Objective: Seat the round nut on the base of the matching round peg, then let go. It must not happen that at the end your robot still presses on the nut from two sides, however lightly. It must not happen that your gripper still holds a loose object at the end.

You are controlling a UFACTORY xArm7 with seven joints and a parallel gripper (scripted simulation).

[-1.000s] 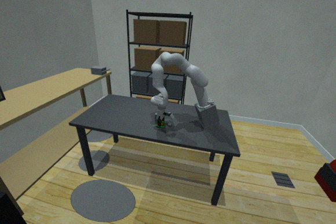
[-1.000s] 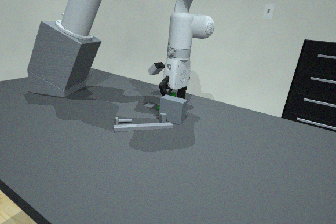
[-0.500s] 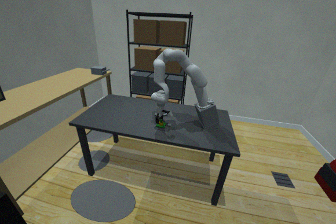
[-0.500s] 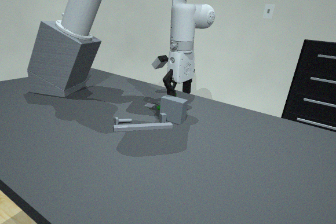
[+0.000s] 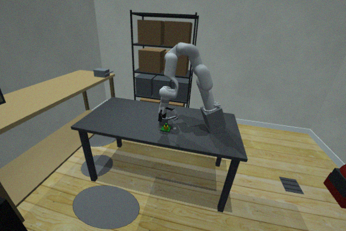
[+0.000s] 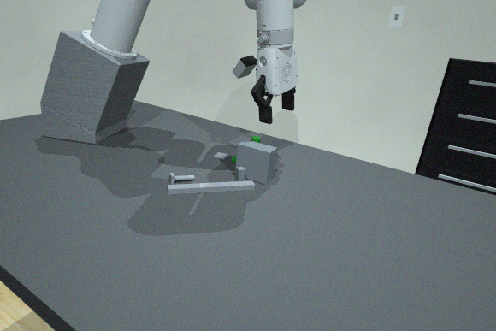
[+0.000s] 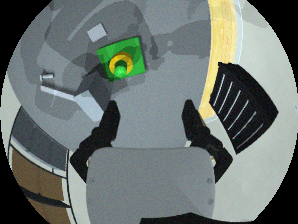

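Right now my hand is 10 cm to the left of the grey block, 9 cm above it and 3 cm short of it. The rest, counted from my hand: flat grey tile 12 cm below, 9 cm behind, 8 cm to the right; then square peg 14 cm to the right, 11 cm below, 2 cm ahead; then grey base strip 21 cm to the right, 12 cm below, 2 cm ahead.
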